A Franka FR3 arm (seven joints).
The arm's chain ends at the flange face. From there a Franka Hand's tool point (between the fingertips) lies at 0.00 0.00 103.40 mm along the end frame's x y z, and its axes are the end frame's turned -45 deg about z.
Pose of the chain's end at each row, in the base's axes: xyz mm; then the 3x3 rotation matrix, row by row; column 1 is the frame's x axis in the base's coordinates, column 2 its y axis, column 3 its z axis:
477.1 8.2 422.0; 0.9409 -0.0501 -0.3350; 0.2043 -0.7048 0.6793; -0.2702 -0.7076 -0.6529
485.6 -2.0 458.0; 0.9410 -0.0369 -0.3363; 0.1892 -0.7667 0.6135; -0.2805 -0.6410 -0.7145
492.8 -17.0 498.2; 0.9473 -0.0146 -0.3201; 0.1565 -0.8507 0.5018; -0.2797 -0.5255 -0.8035
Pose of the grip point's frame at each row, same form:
442.5 78.4 354.5; 0.7007 0.6299 -0.3350; 0.6428 -0.3539 0.6793; 0.3093 -0.6914 -0.6529
450.8 61.4 384.1; 0.6915 0.6393 -0.3363; 0.6759 -0.4084 0.6135; 0.2549 -0.6516 -0.7145
459.7 34.9 415.1; 0.6802 0.6595 -0.3201; 0.7122 -0.4909 0.5018; 0.1738 -0.5694 -0.8035

